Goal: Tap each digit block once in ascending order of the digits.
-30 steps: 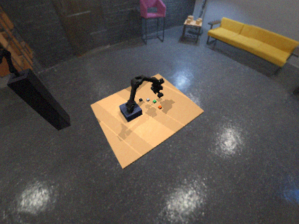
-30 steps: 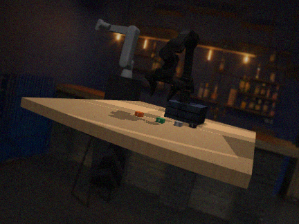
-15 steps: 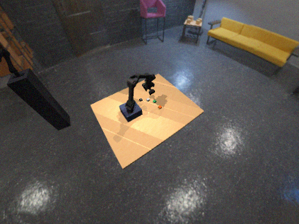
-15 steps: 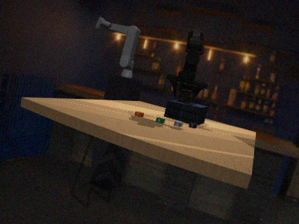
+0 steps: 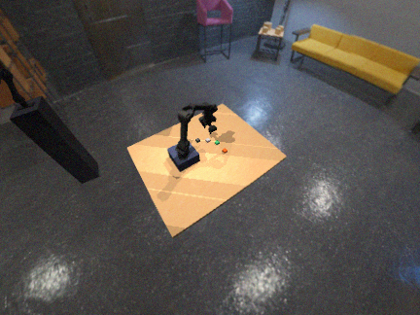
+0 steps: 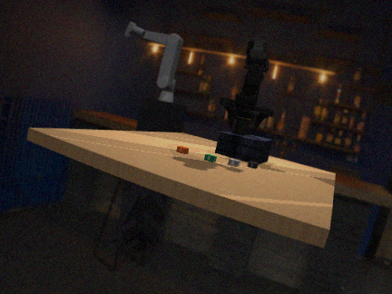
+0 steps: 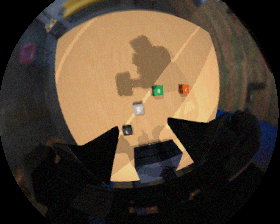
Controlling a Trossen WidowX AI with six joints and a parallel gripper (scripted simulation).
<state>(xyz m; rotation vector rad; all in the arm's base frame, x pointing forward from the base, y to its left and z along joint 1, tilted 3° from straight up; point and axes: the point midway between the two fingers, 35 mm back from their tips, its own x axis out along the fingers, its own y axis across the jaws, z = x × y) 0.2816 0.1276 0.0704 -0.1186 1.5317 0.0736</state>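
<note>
Now: gripper tip 6 cm short of the green block, 7 cm to the left of it and 11 cm above it. Also, from my gripper tip: grey block 11 cm below; orange block 7 cm ahead, 18 cm to the right, 11 cm below; dark block 8 cm behind, 4 cm to the left, 11 cm below.
</note>
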